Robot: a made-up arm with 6 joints.
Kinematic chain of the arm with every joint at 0, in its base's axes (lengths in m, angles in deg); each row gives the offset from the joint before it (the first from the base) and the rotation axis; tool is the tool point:
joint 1: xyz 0 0 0.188 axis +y
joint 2: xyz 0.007 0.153 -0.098 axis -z
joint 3: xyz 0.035 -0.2 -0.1 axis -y
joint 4: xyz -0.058 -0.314 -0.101 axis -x
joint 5: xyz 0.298 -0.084 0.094 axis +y
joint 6: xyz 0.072 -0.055 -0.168 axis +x
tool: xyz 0 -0.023 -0.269
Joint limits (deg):
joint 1: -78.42..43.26
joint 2: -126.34..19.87
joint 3: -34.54..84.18
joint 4: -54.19..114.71
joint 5: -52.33..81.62
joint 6: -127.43..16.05
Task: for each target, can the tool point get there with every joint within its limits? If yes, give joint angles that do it. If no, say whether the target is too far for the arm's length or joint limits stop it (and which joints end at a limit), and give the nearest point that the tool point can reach.
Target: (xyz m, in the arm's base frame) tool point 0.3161 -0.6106 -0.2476
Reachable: yes | joints 8.39 -7.25 43.67 24.41 36.29 -4.49
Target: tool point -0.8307 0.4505 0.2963
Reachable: no: joint limits stop it (at a limit: joint 1, joint 2, joint 4, joint 5) | nearest point -0.3281 0.5368 0.4974 | short by 0.548 m
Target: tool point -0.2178 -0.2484 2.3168
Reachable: no: too far | nearest point 0.0167 -0.0372 1.1762 | short by 1.183 m
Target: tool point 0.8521 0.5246 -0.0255
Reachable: yes | joints 20.29 -76.96 42.37 40.09 -41.58 -0.88
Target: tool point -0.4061 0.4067 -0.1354
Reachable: no: joint limits stop it (at a limit: joint 1, joint 2, joint 4, joint 6) | nearest point -0.3157 0.5425 -0.2599 | short by 0.205 m
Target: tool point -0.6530 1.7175 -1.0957
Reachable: no: too far | nearest point -0.2276 0.9715 -0.5627 | short by 1.011 m
